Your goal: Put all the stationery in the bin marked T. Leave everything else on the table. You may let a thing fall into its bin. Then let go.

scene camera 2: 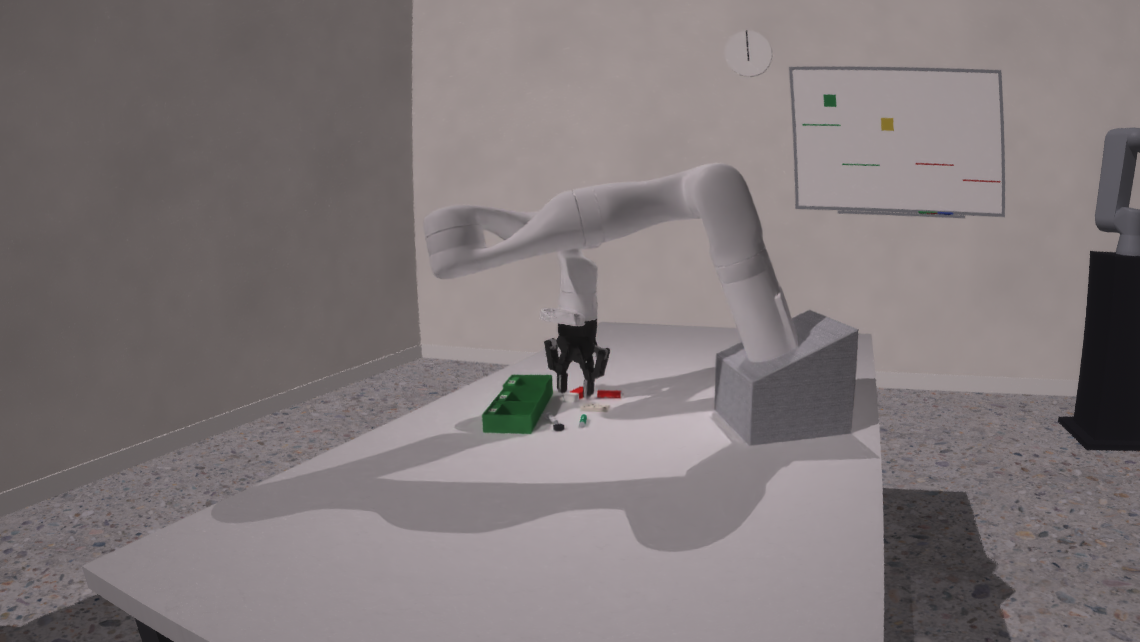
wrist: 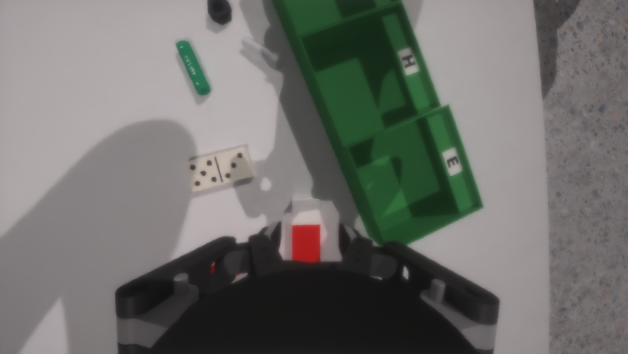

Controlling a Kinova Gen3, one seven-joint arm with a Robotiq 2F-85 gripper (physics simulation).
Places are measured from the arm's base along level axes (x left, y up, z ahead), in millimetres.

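Pixels of known places: gripper, fingertip midpoint: (scene camera 2: 574, 394) (wrist: 310, 233); arm's base at its link origin: (scene camera 2: 772, 349).
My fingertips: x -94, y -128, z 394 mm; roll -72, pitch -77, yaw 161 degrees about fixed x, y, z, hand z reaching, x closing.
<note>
For each thing: its top centre in the pictures, then the offset to it from my fingertips. "pt": a spot on its surface instead.
- white eraser with a red sleeve, top centre: (wrist: 306, 239) (scene camera 2: 577, 391) dx -2, dy +7, dz -4 mm
- second red item at its top centre: (wrist: 230, 271) (scene camera 2: 610, 390) dx -15, dy +9, dz -69 mm
- green bin tray at its top centre: (wrist: 377, 67) (scene camera 2: 519, 391) dx +117, dy +34, dz +66 mm
- labels H at its top centre: (wrist: 408, 61) dx +124, dy +23, dz +97 mm
- E at a spot on its surface: (wrist: 452, 161) pt dx +43, dy +30, dz +116 mm
- cream domino at its top centre: (wrist: 218, 169) (scene camera 2: 595, 405) dx +68, dy +2, dz -64 mm
- small green cylinder with lettering, top centre: (wrist: 189, 62) (scene camera 2: 582, 418) dx +153, dy +5, dz -70 mm
- grey bolt-like piece at its top centre: (wrist: 260, 45) (scene camera 2: 551, 414) dx +158, dy +8, dz -13 mm
- black nut at its top centre: (wrist: 217, 6) (scene camera 2: 558, 425) dx +196, dy +3, dz -41 mm
A white eraser with a red sleeve (scene camera 2: 577, 391) (wrist: 306, 242) lies on the table beside the near end of the green bin tray in the wrist view. My gripper (scene camera 2: 575, 390) (wrist: 310, 233) is partly open and low over it, with one finger on each side of the eraser; nothing is gripped. A second red item (scene camera 2: 608, 393) (wrist: 213, 268) lies nearby, mostly hidden behind a finger in the wrist view. The green bin tray (scene camera 2: 510, 420) (wrist: 425, 226) shows the labels H (wrist: 409, 61) and E (wrist: 452, 161); a T label cannot be read in either view.
A cream domino (scene camera 2: 594, 408) (wrist: 220, 169), a small green cylinder with lettering (scene camera 2: 583, 419) (wrist: 193, 67), a grey bolt-like piece (wrist: 260, 50) and a black nut (scene camera 2: 558, 427) (wrist: 219, 11) lie along the tray's long side. The bolt-like piece is close to the tray wall.
</note>
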